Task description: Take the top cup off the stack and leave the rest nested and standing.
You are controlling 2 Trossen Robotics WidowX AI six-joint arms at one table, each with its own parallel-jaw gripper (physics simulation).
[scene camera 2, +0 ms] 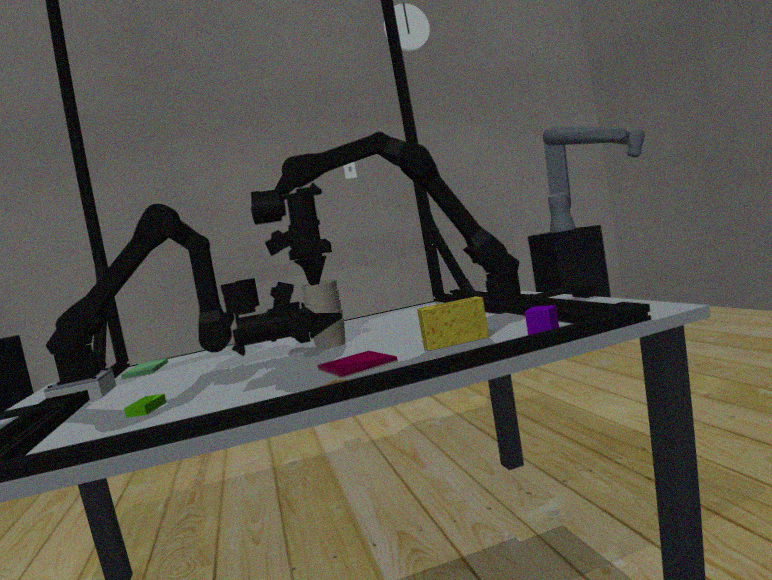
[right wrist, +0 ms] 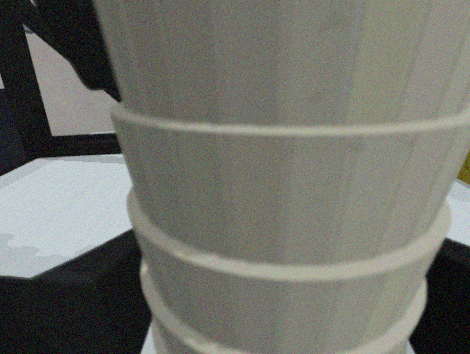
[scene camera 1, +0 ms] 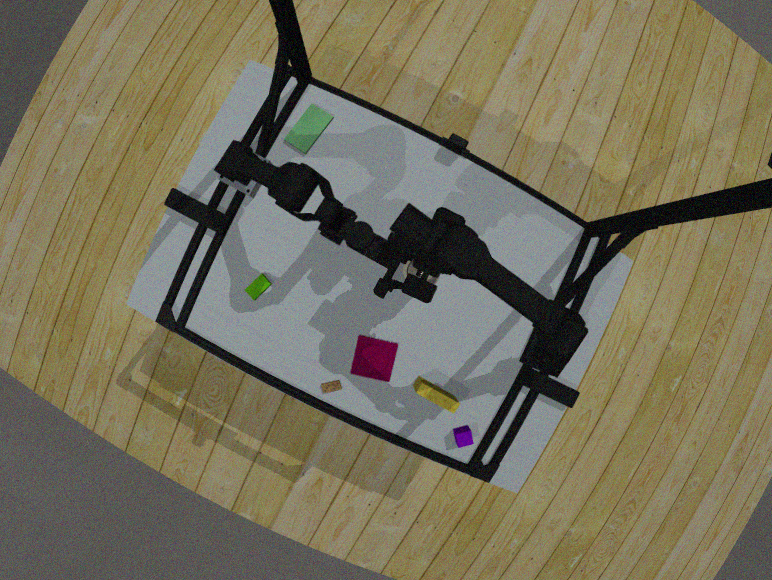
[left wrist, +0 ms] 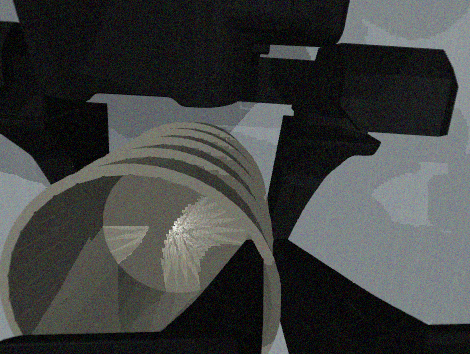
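Where they show: left gripper, fingertip midpoint: (right wrist: 124, 88) (left wrist: 265, 253); right gripper, fingertip midpoint: (scene camera 2: 339, 313) (scene camera 1: 429, 278) (left wrist: 181, 267); left arm's base at its link origin: (scene camera 2: 505, 298); right arm's base at its link origin: (scene camera 2: 79, 378) (scene camera 1: 243, 169).
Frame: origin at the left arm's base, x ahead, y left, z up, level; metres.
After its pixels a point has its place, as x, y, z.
Note:
A stack of nested beige cups (scene camera 2: 329, 338) (right wrist: 290, 200) stands upright on the white table. Its top cup (scene camera 2: 321, 291) @(0.403, -0.011, 0.096) (left wrist: 150, 200) @(0.409, -0.039, 0.062) (right wrist: 280, 65) is open upwards, nested in the cups below. My left gripper (scene camera 2: 315, 280) @(0.403, -0.080, 0.095) (left wrist: 265, 253) @(0.403, -0.080, 0.095) points down at the top cup's rim and is shut on its wall, one finger inside and one outside. My right gripper (scene camera 2: 327, 321) @(0.369, -0.045, 0.041) (right wrist: 265, 220) @(0.369, -0.045, 0.041) comes in level from the left in scene camera 2 and is shut on the lower cups of the stack. In scene camera 1 the arms hide most of the stack.
A crimson flat square (scene camera 1: 374, 357) @(0.405, 0.185, -0.013) (scene camera 2: 357, 362) @(0.406, 0.203, -0.013), yellow block (scene camera 1: 436, 394) @(0.240, 0.199, 0.049) (scene camera 2: 453, 323) @(0.236, 0.220, 0.015), purple cube (scene camera 1: 463, 436) @(0.116, 0.282, 0.019) (scene camera 2: 541, 319) @(0.121, 0.304, 0.004) and small brown piece (scene camera 1: 331, 386) @(0.474, 0.297, -0.013) lie near the front edge. A green block (scene camera 1: 257, 286) @(0.741, 0.142, -0.007) (scene camera 2: 144, 405) @(0.736, 0.175, -0.007) and pale green slab (scene camera 1: 308, 128) @(0.795, -0.273, -0.011) (scene camera 2: 144, 369) @(0.791, -0.225, -0.011) lie to the left. A black frame surrounds the table.

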